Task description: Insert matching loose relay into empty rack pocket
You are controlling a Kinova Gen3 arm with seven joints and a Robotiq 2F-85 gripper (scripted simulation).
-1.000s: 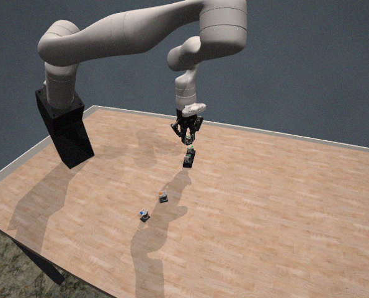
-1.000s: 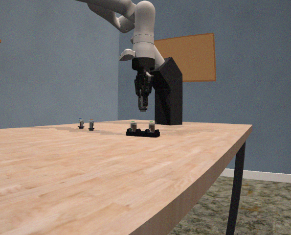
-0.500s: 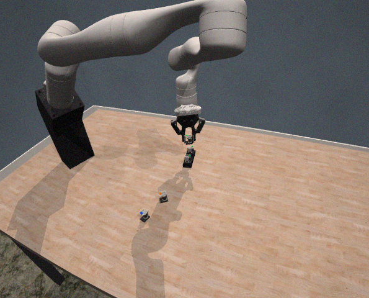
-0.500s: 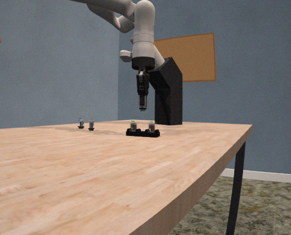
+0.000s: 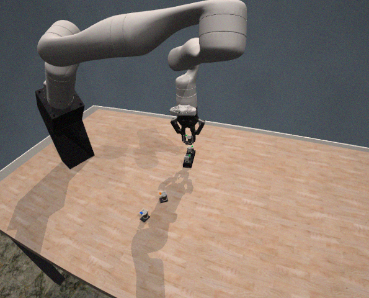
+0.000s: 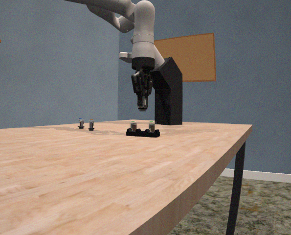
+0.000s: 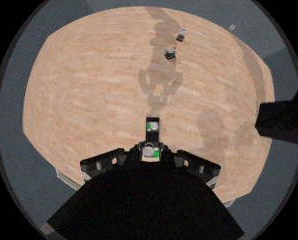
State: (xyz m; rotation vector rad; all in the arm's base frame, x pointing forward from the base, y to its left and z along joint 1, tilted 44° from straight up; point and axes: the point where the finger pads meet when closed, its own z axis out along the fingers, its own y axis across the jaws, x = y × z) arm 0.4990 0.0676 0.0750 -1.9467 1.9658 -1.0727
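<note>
My hand is 100 mm above the black rack. Round my hand: orange-button relay: 90 mm behind, 230 mm to the right, 90 mm below; blue-button relay: 140 mm behind, 310 mm to the right, 90 mm below.
</note>
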